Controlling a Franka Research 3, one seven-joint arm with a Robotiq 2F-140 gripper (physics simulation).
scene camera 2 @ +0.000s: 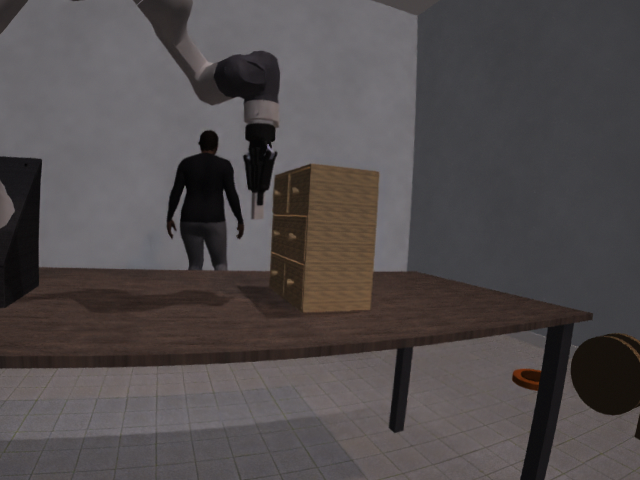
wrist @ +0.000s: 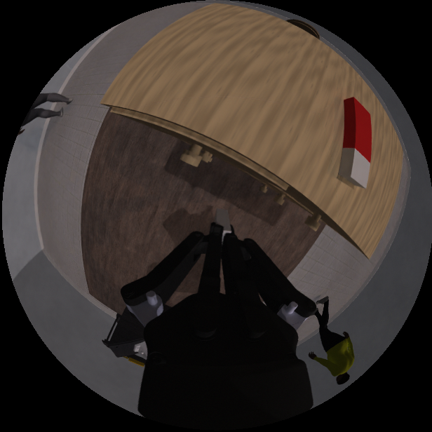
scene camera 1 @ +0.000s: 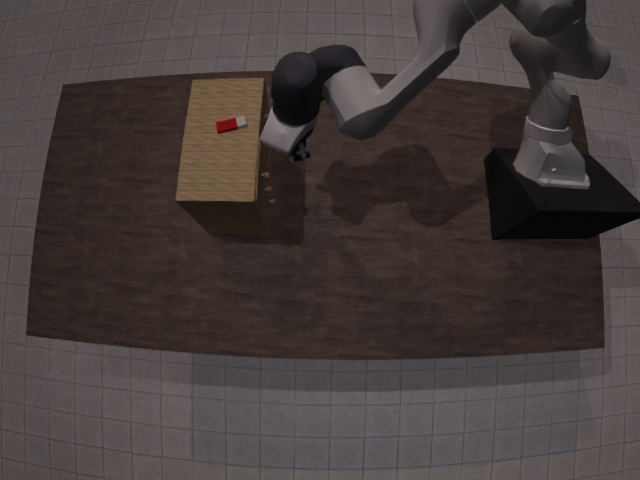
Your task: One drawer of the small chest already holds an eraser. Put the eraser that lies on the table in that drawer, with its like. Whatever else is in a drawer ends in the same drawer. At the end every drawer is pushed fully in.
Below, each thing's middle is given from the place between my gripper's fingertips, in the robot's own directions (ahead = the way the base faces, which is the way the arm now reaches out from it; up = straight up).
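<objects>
My gripper is 160 mm short of the wooden chest (scene camera 1: 216, 182), and I see that my gripper is also 10 mm to the right of the chest and 40 mm above it.
</objects>
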